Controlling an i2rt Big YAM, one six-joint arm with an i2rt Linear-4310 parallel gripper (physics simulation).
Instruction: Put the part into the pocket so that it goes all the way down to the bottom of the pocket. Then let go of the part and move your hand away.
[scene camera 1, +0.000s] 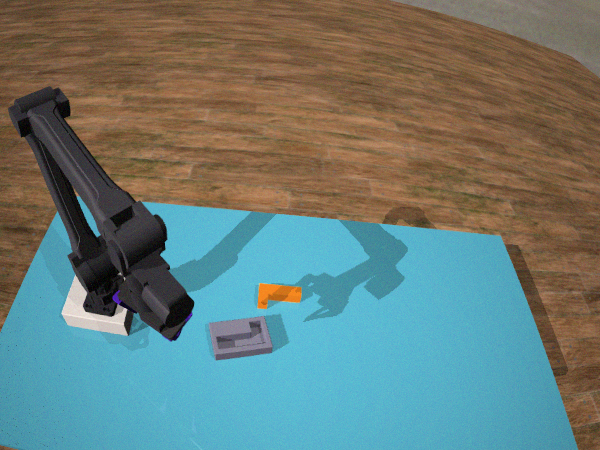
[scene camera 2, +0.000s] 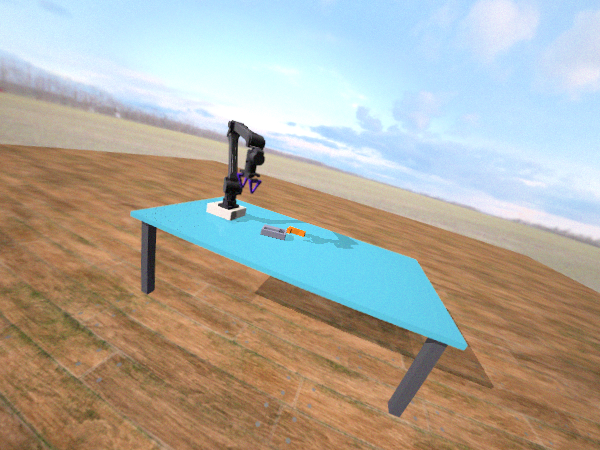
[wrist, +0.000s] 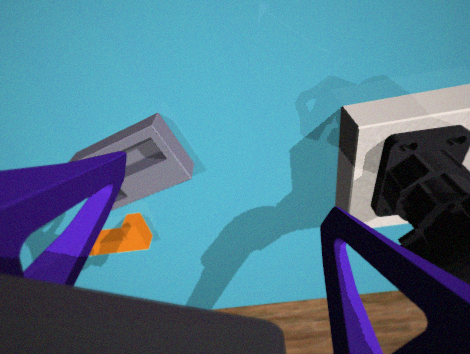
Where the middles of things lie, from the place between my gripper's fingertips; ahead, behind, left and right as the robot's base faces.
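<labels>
I find the orange L-shaped block (scene camera 1: 267, 292) a fair way below my hand, far ahead of it and far to the left of it. The grey pocket block (scene camera 1: 238, 338) is 210 mm below my hand, and it is also 160 mm ahead of my hand and 110 mm to the left of it.
</labels>
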